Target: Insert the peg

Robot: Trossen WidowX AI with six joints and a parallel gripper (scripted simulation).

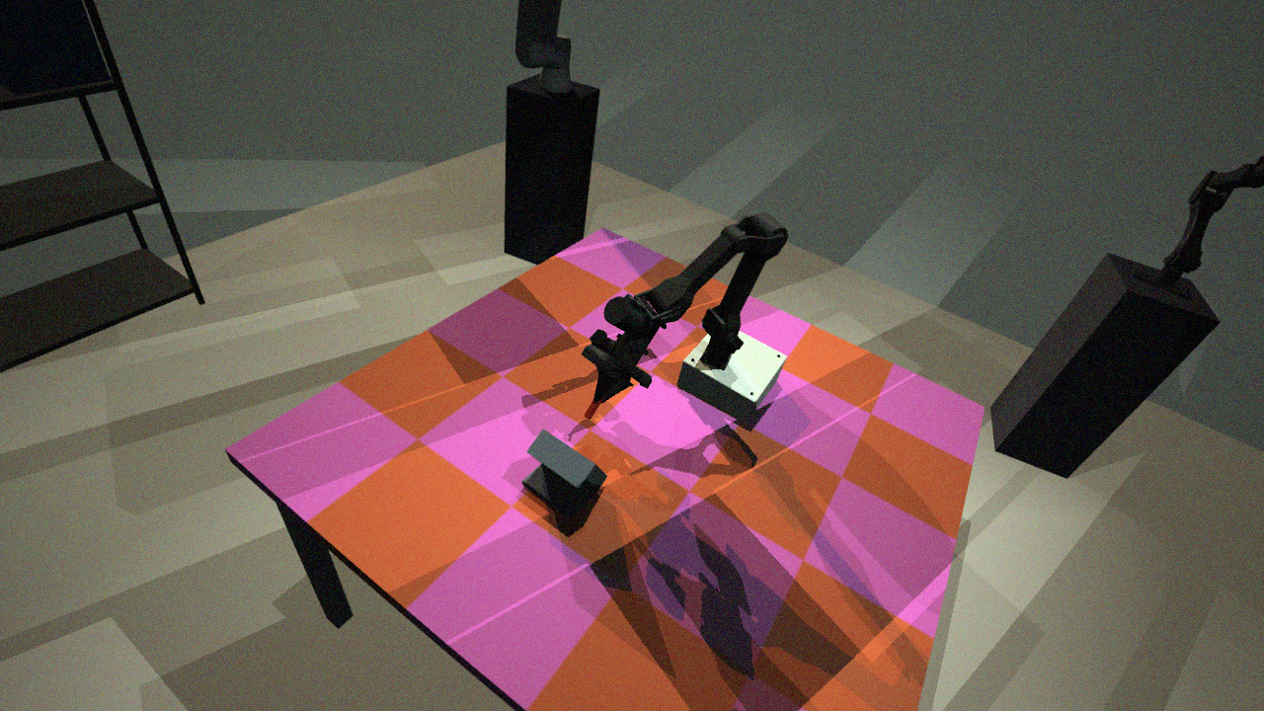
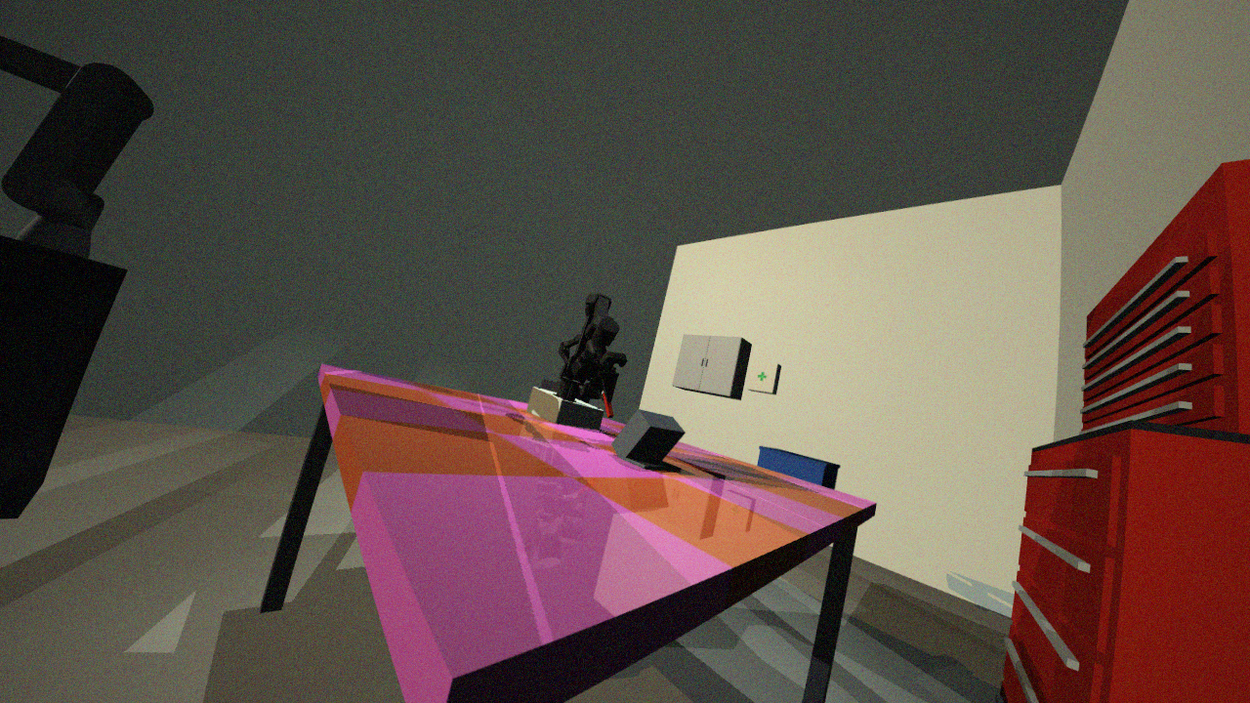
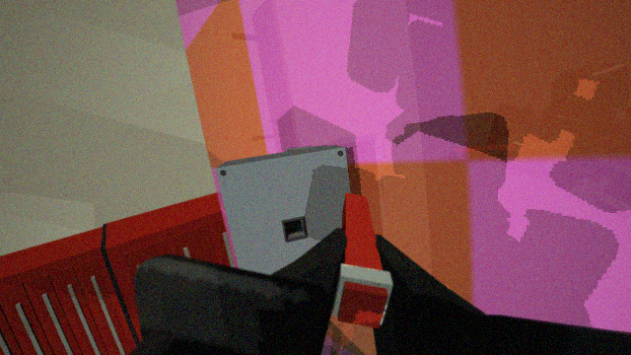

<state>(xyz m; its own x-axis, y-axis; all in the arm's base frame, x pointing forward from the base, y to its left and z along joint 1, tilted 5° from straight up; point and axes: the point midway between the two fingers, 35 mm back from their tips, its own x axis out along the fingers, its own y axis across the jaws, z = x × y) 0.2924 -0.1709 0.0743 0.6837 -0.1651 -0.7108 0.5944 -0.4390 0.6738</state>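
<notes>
Now: the sloped panel 13 cm ahead of my gripper tip, 6 cm below it and 1 cm to the left of it. The rest, counted from my gripper tip: red peg: 1 cm behind, 1 cm above.
</notes>
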